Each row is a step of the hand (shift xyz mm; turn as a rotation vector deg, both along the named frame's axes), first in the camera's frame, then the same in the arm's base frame.
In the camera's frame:
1: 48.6 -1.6 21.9 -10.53 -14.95 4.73
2: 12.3 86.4 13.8 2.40 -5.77 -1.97
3: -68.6 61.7 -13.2 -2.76 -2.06 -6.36
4: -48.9 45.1 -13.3 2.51 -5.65 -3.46
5: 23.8 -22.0 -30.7 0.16 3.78 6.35
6: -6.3 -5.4 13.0 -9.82 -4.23 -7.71
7: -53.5 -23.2 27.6 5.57 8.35 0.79
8: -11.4 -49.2 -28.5 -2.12 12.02 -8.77
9: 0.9 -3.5 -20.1 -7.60 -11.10 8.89
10: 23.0 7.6 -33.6 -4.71 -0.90 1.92
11: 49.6 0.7 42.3 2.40 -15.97 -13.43
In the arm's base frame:
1: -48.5 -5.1 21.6 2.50 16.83 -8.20
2: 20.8 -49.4 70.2 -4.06 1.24 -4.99
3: 88.7 -17.7 22.6 2.92 -1.77 -6.38
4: 64.4 -15.9 14.1 -3.81 0.13 -5.97
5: -23.9 -16.9 -33.7 0.10 1.81 7.17
6: 0.9 14.6 4.8 8.64 1.67 -9.82
7: 33.1 55.3 -3.3 -1.80 -6.99 7.01
8: -3.8 16.3 -55.5 8.46 -12.33 1.52
9: 1.8 -11.5 -16.8 0.58 15.97 -2.18
10: -10.8 -36.7 -15.9 3.47 3.83 0.11
11: -52.6 6.6 38.0 -5.84 -0.06 -20.18

